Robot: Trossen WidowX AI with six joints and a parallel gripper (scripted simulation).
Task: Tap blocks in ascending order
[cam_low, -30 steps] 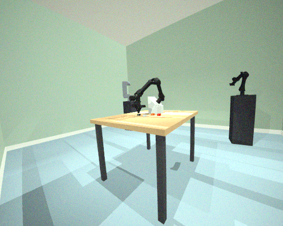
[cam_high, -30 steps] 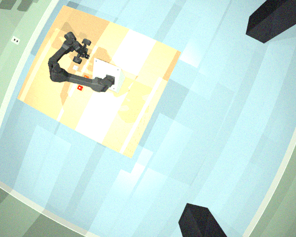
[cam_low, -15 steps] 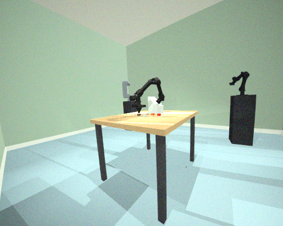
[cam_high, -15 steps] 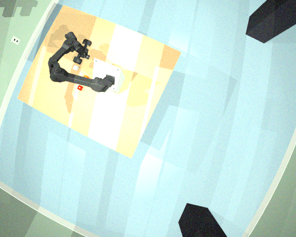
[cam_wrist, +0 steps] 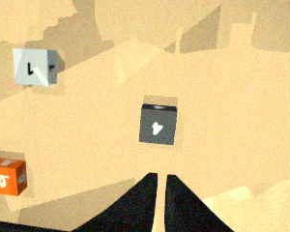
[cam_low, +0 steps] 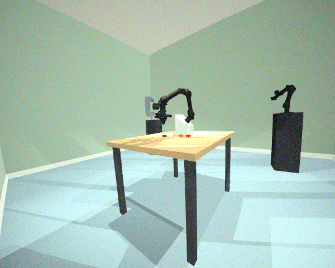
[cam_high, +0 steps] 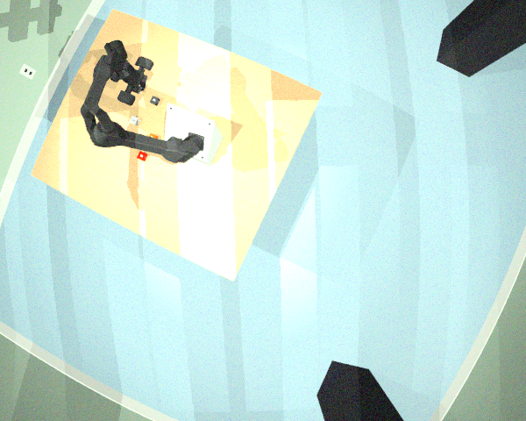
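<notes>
Right now the orange block is 60 mm behind my gripper tip, 170 mm to the left of it and 120 mm below it. Round my gripper tip: dark grey block 10 mm behind, 120 mm below; then red block 40 mm behind, 250 mm to the left, 120 mm below; then white block 50 mm ahead, 120 mm to the left, 120 mm below.
</notes>
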